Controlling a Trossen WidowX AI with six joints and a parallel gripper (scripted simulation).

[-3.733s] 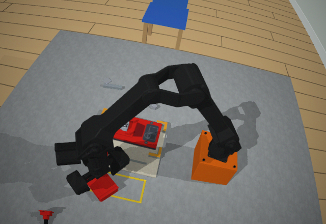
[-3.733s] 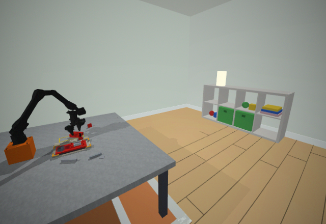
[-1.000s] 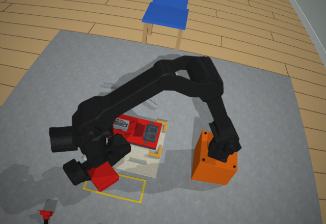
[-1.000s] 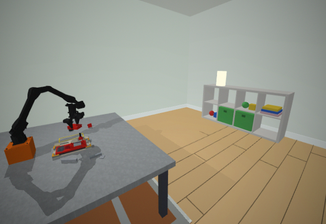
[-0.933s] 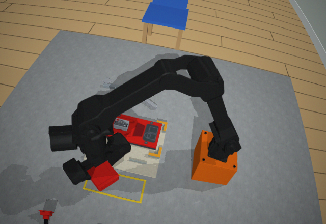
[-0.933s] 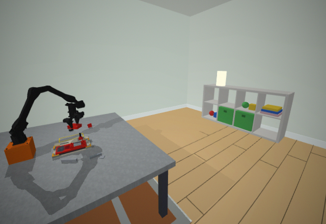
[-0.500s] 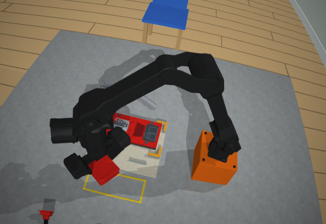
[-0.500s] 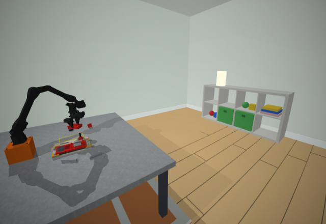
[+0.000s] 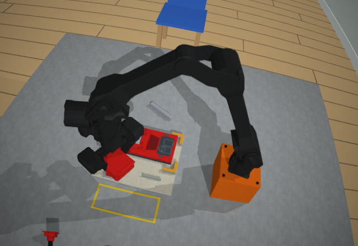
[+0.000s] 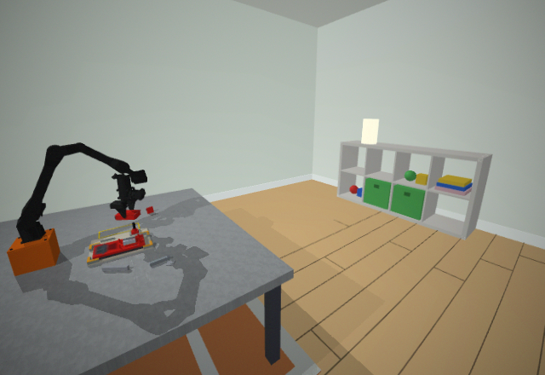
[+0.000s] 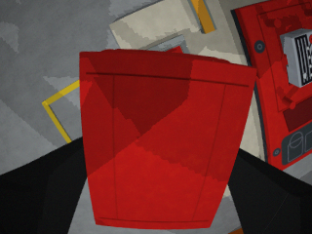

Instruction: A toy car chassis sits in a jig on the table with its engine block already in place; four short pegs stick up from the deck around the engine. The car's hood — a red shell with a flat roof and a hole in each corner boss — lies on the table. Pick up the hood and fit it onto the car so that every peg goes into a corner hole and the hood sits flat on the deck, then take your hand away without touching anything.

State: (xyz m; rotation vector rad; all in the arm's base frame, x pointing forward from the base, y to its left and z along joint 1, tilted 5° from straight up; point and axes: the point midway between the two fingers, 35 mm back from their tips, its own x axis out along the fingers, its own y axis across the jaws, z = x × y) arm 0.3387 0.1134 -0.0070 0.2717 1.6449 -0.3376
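Right now the beige jig plate is 12 cm to the right of my gripper tip, 9 cm below it and 3 cm behind it. From my gripper tip the other things lie so: red hood 1 cm above; then grey bar 32 cm to the right, 9 cm below, 3 cm behind.
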